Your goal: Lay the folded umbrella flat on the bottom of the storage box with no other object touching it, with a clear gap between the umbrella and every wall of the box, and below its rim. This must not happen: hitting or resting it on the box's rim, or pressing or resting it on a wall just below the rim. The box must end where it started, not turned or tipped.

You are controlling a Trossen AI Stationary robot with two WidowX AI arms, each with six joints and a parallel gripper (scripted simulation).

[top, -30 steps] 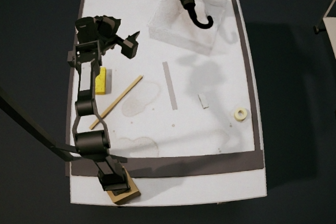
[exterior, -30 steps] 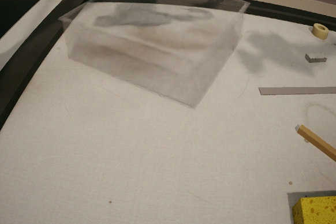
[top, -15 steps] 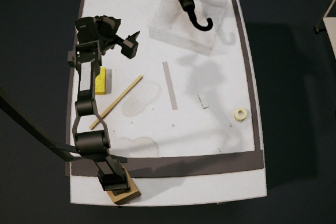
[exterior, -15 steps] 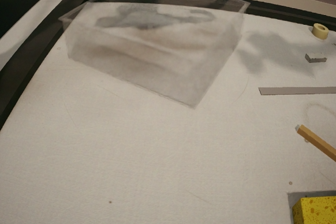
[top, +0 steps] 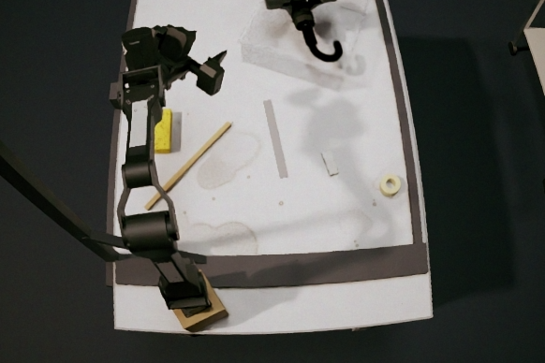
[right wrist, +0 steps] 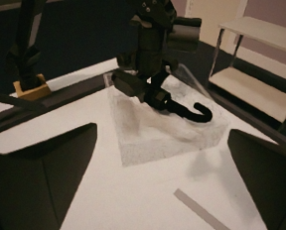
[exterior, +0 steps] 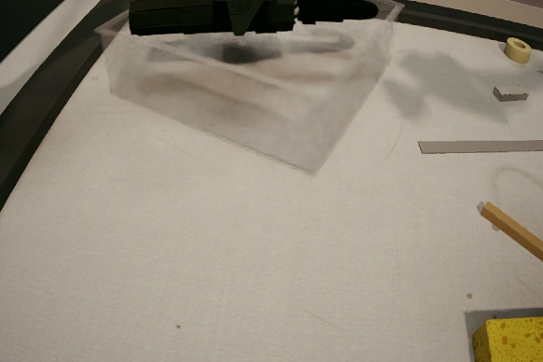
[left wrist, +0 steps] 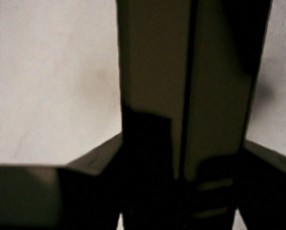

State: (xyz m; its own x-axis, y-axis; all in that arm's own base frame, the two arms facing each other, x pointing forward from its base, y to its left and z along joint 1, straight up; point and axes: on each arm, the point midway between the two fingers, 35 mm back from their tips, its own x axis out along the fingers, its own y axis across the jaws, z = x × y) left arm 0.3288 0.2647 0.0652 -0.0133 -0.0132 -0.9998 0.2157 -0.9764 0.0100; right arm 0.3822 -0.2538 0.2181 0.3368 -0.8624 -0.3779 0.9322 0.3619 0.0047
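Now: the clear storage box 2 cm ahead of my left hand, 2 cm to the right of it and 7 cm below it. Also, from my left hand: small white block 6 cm ahead, 40 cm to the right, 11 cm below; folded black umbrella 2 cm ahead, 1 cm to the right, 2 cm below; grey strip 7 cm behind, 33 cm to the right, 12 cm below.
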